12 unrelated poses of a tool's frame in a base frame.
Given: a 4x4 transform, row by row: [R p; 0 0 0 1], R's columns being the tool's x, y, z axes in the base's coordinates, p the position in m. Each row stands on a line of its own.
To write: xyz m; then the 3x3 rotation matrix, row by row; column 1 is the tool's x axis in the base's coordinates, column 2 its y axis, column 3 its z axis. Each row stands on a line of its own. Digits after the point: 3 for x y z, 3 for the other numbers.
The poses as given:
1:
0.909, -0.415, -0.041, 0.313
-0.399, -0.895, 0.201, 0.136
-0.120, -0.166, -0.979, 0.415
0, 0, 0, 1
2:
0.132, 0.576, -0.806, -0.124
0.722, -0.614, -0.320, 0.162
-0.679, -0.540, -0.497, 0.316
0, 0, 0, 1
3:
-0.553, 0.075, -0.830, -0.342
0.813, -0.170, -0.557, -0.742
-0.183, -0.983, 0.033, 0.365
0, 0, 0, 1
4:
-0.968, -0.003, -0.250, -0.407
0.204, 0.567, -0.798, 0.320
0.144, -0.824, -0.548, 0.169
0, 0, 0, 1
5:
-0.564, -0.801, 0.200, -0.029
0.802, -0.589, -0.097, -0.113
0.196, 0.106, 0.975, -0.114
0, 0, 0, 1
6:
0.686, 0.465, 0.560, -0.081
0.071, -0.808, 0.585, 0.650
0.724, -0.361, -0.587, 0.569
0, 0, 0, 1
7:
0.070, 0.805, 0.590, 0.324
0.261, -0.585, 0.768, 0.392
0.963, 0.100, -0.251, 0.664
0, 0, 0, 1
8:
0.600, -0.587, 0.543, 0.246
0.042, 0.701, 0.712, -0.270
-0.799, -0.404, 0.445, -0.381
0, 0, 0, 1
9:
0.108, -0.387, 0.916, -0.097
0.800, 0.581, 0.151, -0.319
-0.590, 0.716, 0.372, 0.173
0, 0, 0, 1
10:
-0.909, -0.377, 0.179, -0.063
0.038, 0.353, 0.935, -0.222
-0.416, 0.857, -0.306, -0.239
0, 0, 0, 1
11:
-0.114, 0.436, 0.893, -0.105
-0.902, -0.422, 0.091, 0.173
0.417, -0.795, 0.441, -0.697
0, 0, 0, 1
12:
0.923, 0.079, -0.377, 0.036
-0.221, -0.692, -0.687, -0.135
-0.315, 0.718, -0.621, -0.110
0, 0, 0, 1
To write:
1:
0.313, 0.136, 0.415
0.909, -0.415, -0.041
-0.399, -0.895, 0.201
-0.120, -0.166, -0.979

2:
-0.124, 0.162, 0.316
0.132, 0.576, -0.806
0.722, -0.614, -0.320
-0.679, -0.540, -0.497

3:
-0.342, -0.742, 0.365
-0.553, 0.075, -0.830
0.813, -0.170, -0.557
-0.183, -0.983, 0.033

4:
-0.407, 0.320, 0.169
-0.968, -0.003, -0.250
0.204, 0.567, -0.798
0.144, -0.824, -0.548

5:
-0.029, -0.113, -0.114
-0.564, -0.801, 0.200
0.802, -0.589, -0.097
0.196, 0.106, 0.975

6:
-0.081, 0.650, 0.569
0.686, 0.465, 0.560
0.071, -0.808, 0.585
0.724, -0.361, -0.587

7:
0.324, 0.392, 0.664
0.070, 0.805, 0.590
0.261, -0.585, 0.768
0.963, 0.100, -0.251

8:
0.246, -0.270, -0.381
0.600, -0.587, 0.543
0.042, 0.701, 0.712
-0.799, -0.404, 0.445

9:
-0.097, -0.319, 0.173
0.108, -0.387, 0.916
0.800, 0.581, 0.151
-0.590, 0.716, 0.372

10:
-0.063, -0.222, -0.239
-0.909, -0.377, 0.179
0.038, 0.353, 0.935
-0.416, 0.857, -0.306

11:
-0.105, 0.173, -0.697
-0.114, 0.436, 0.893
-0.902, -0.422, 0.091
0.417, -0.795, 0.441

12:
0.036, -0.135, -0.110
0.923, 0.079, -0.377
-0.221, -0.692, -0.687
-0.315, 0.718, -0.621

